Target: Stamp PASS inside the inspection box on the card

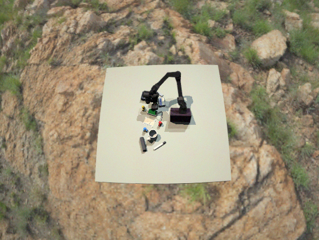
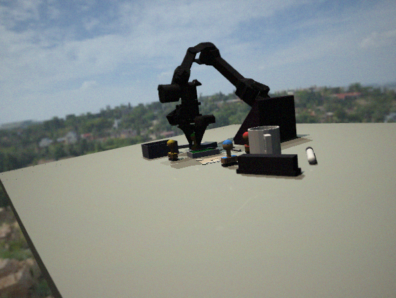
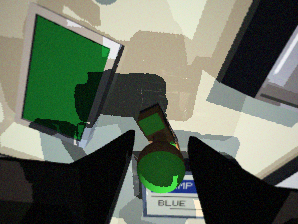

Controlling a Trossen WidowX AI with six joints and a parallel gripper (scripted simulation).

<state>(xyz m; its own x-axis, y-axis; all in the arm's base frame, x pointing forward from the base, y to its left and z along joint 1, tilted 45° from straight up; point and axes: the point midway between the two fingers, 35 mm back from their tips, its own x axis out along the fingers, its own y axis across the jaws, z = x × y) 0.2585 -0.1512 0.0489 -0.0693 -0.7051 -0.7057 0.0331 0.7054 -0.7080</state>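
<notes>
Right now my gripper tip is right at the green-knobbed stamp. Round my gripper tip: green ink pad: 30 mm ahead, 80 mm to the left, 20 mm below; then yellow-knobbed stamp: 120 mm ahead, 40 mm to the left; then dark tray: 80 mm ahead, 100 mm to the right, 10 mm below.
</notes>
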